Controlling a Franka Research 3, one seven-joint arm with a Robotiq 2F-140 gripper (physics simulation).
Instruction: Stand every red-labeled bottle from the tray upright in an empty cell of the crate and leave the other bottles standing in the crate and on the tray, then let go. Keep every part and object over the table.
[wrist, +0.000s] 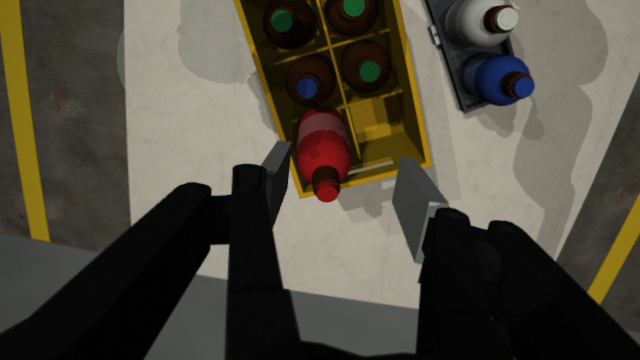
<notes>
In view: my gripper (343, 172), a red-labeled bottle (323, 155) and a blue bottle (499, 79).
</notes>
